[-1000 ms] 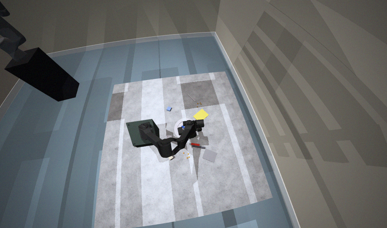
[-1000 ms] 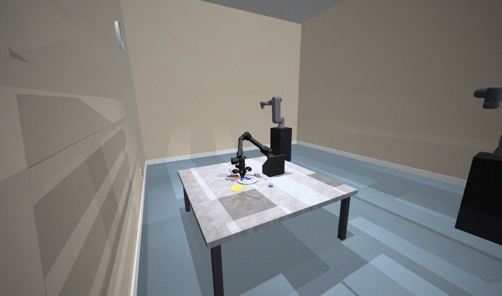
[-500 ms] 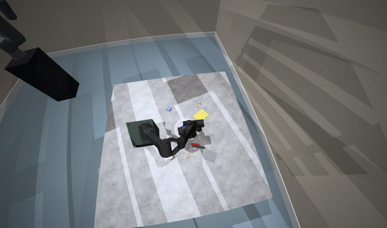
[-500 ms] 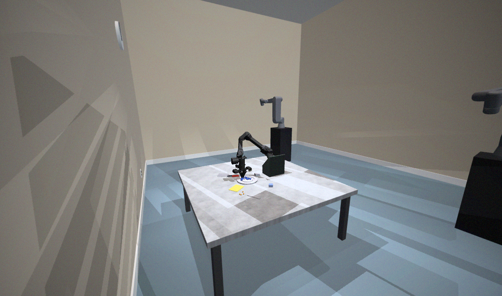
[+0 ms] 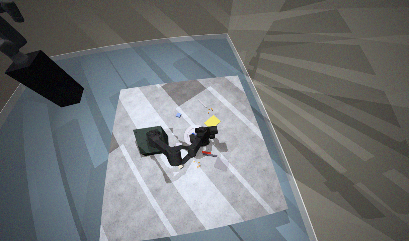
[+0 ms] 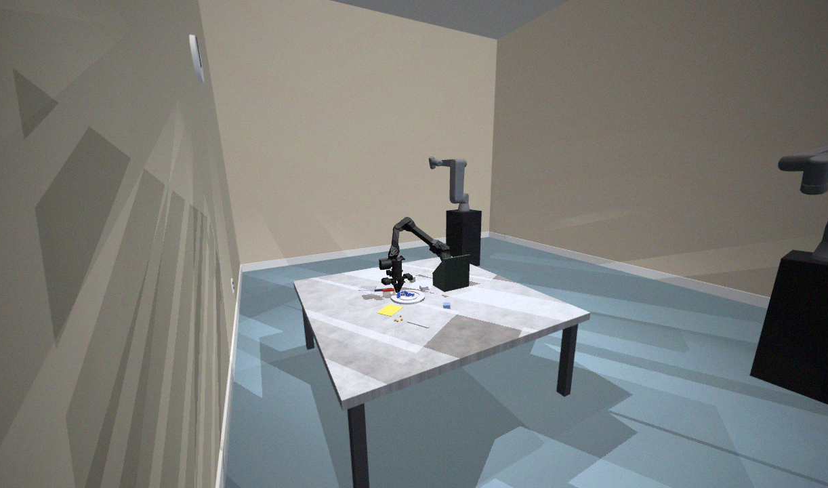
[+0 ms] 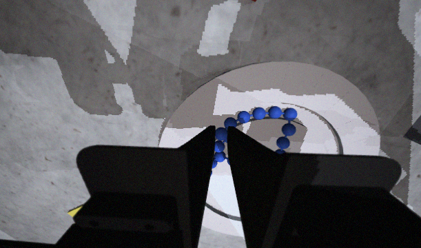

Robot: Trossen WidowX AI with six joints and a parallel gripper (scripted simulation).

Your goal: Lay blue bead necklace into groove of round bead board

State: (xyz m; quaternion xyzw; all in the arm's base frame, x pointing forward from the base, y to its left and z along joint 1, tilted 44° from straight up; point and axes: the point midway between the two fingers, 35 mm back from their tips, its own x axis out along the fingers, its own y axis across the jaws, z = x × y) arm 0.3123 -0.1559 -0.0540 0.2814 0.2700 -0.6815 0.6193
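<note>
Right now the round white bead board is 50 mm to the left of my gripper tip, 40 mm behind it and 10 mm below it. Also, from my gripper tip: grey square 220 mm to the right, 100 mm ahead, 20 mm below; then yellow sheet 140 mm to the left, 130 mm ahead, 20 mm below; then grey tool 120 mm to the right, 20 mm below, 20 mm ahead.
</note>
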